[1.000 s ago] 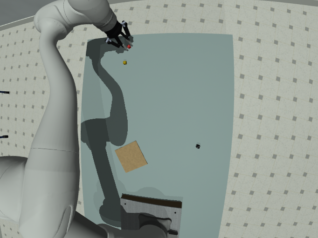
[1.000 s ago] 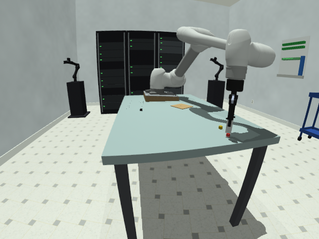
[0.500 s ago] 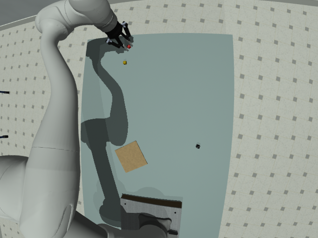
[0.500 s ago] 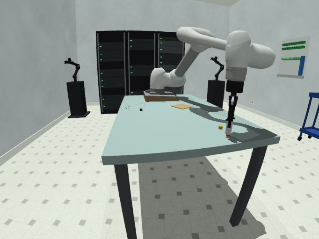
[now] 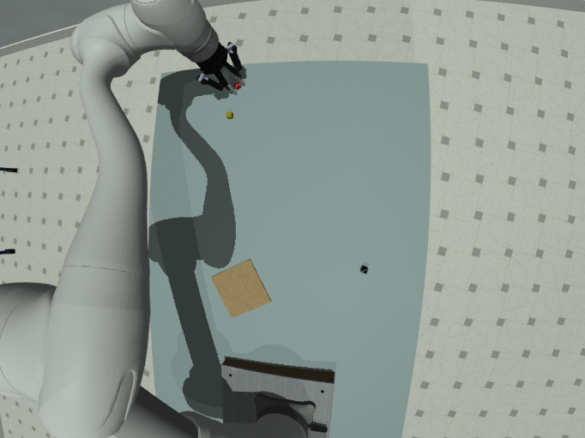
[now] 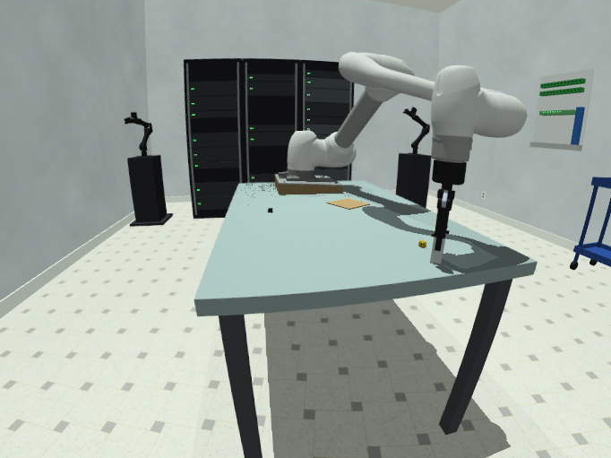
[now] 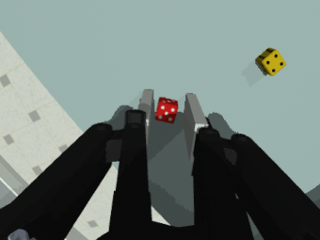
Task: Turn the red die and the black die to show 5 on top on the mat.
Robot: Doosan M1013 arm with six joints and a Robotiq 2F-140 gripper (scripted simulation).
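My hand is 3 cm above the red die. From my hand the other things lie so: black die (52 cm behind, 38 cm to the right, 3 cm below); tan mat (61 cm behind, 3 cm to the right, 3 cm below); yellow die (9 cm behind, 2 cm to the left, 3 cm below).
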